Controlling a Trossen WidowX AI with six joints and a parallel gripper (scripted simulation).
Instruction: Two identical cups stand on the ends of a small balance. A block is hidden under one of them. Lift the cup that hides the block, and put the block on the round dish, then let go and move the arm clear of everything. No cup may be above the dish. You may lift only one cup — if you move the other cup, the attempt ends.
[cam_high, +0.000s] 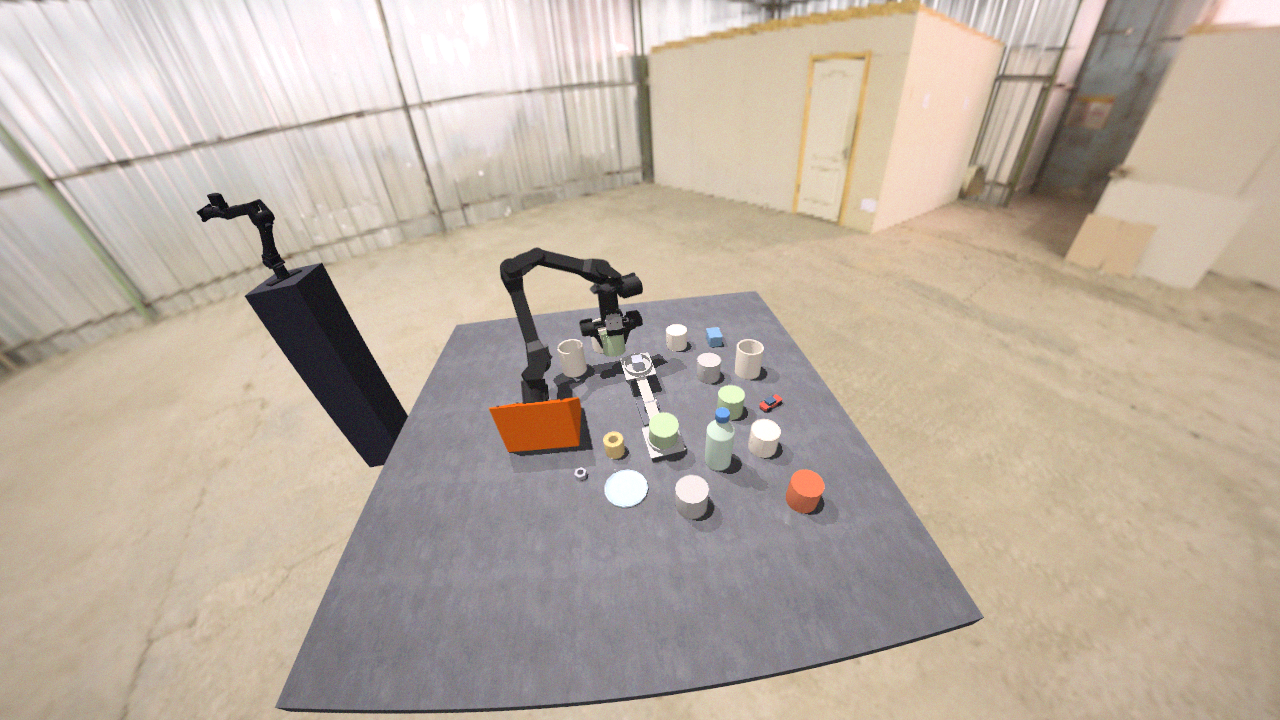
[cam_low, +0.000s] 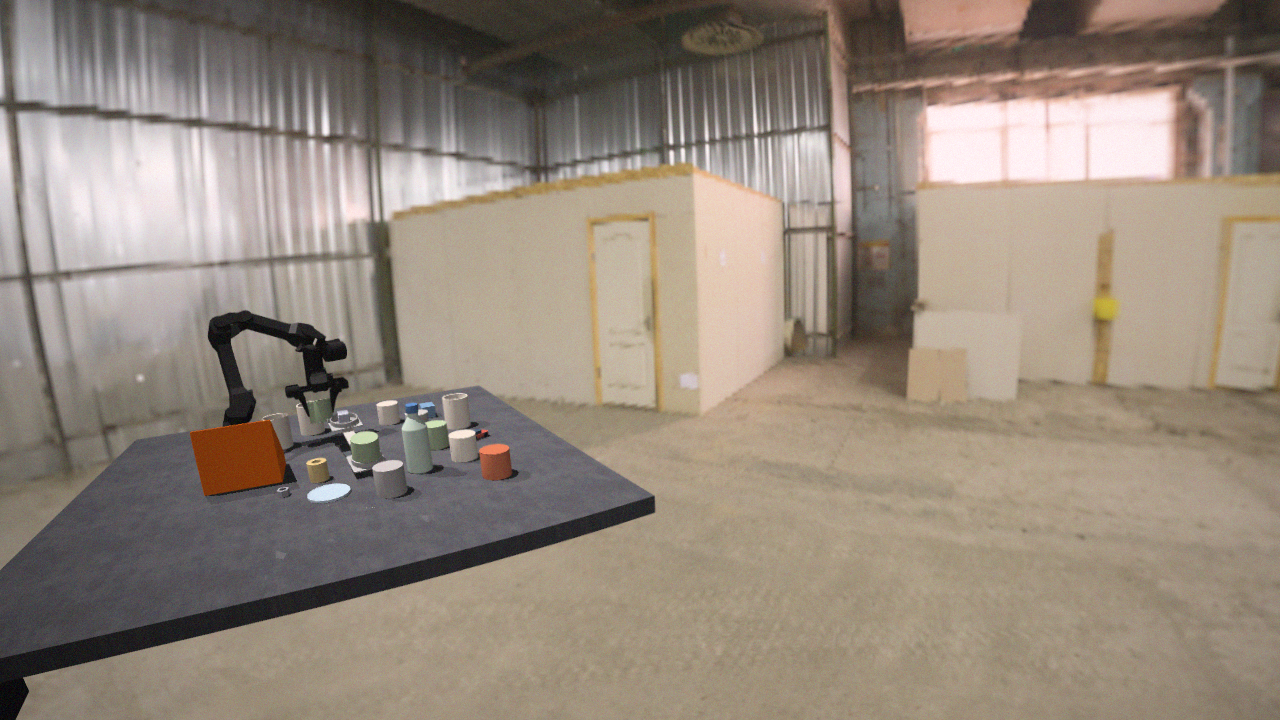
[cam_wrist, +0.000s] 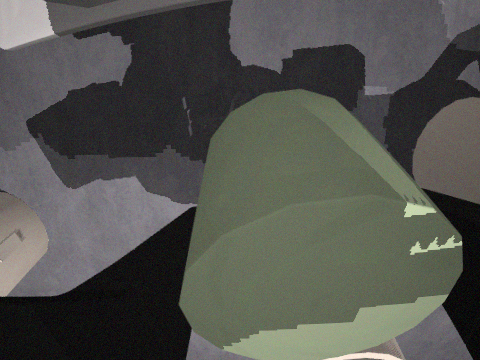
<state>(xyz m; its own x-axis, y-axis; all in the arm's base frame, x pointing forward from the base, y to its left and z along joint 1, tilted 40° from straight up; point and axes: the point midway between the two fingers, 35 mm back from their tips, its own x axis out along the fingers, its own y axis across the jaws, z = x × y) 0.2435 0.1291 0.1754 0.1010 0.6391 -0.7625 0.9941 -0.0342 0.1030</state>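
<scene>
Now: the grey block 5 cm ahead of my gripper tip, 12 cm to the right of it and 1 cm above it. Round my gripper tip: blue cube: 35 cm ahead, 3 cm to the left, 6 cm below; then yellow spool: 6 cm behind, 36 cm to the right, 6 cm below; then round pale blue dish: 6 cm behind, 48 cm to the right, 8 cm below.
</scene>
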